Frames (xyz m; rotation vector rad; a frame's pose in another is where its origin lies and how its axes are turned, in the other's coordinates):
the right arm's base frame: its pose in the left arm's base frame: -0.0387 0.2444 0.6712 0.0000 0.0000 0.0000
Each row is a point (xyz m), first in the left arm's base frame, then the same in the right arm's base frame.
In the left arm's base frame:
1: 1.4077 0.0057 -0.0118
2: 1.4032 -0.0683 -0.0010
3: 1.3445 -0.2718 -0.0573
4: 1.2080 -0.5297 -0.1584
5: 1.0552 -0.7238 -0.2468
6: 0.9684 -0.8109 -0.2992
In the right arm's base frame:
1: 1.4464 -0.2387 -0.6830
2: 1.4419 -0.3127 -0.6722
3: 1.3832 -0.5162 -0.7285
4: 1.2467 -0.7741 -0.8296
5: 1.0939 -0.9682 -0.9180
6: 1.0071 -1.0553 -0.9704

